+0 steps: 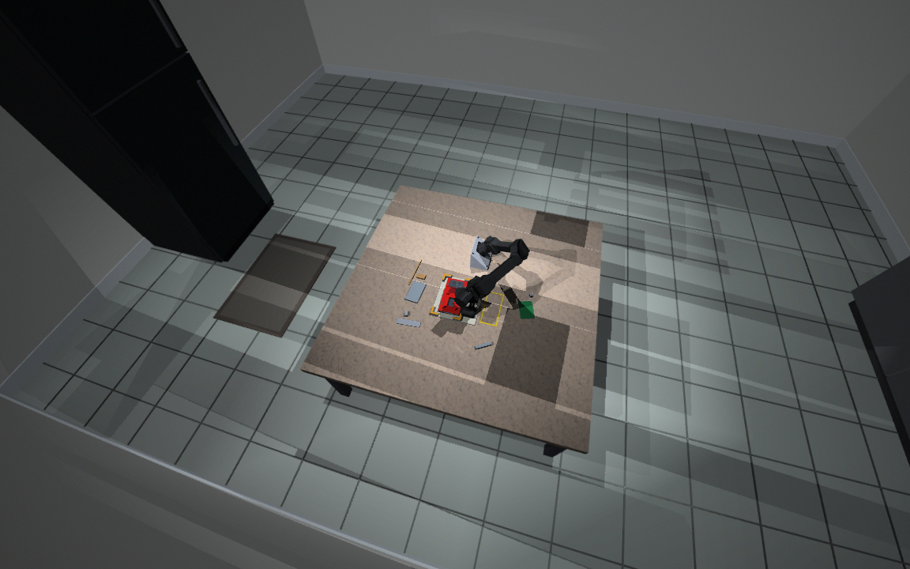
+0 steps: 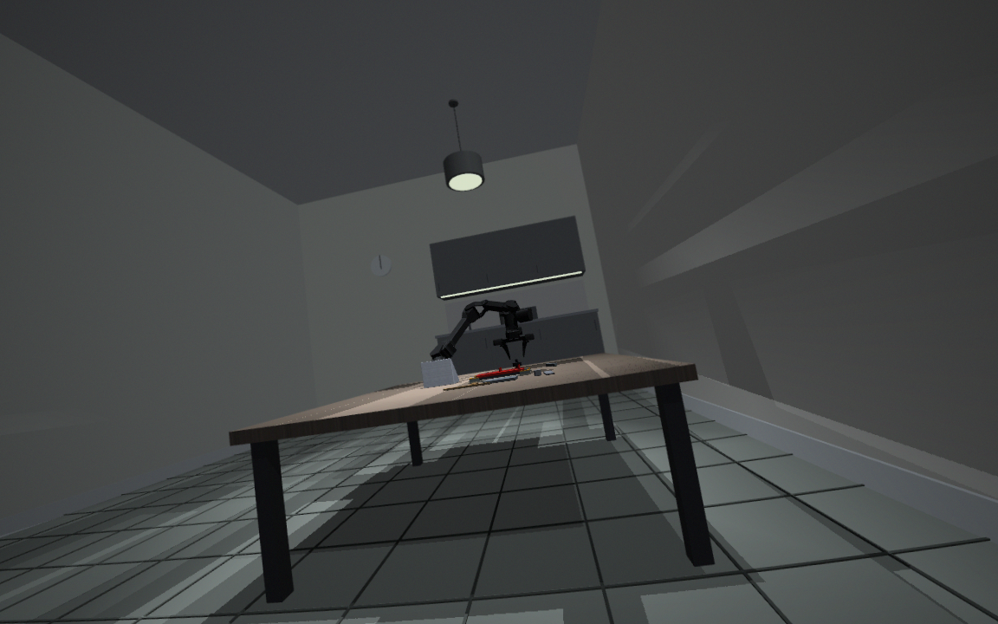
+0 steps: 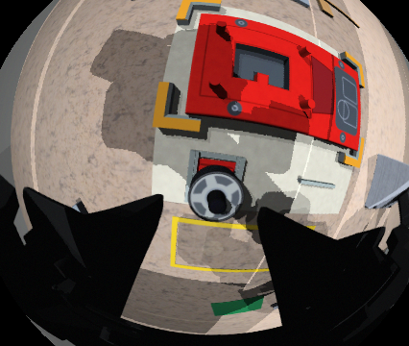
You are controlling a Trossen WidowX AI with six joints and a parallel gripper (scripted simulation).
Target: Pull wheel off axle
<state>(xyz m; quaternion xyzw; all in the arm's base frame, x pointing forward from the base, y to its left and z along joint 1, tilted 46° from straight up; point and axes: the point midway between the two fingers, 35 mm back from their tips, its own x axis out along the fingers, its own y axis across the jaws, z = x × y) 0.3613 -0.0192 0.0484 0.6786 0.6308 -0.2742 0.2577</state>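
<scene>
The dark wheel is 3 cm below my gripper tip. The rest, counted from my gripper tip: grey bar (16 cm ahead, 9 cm to the left, 6 cm below); green tile (26 cm to the left, 8 cm behind, 6 cm below).
</scene>
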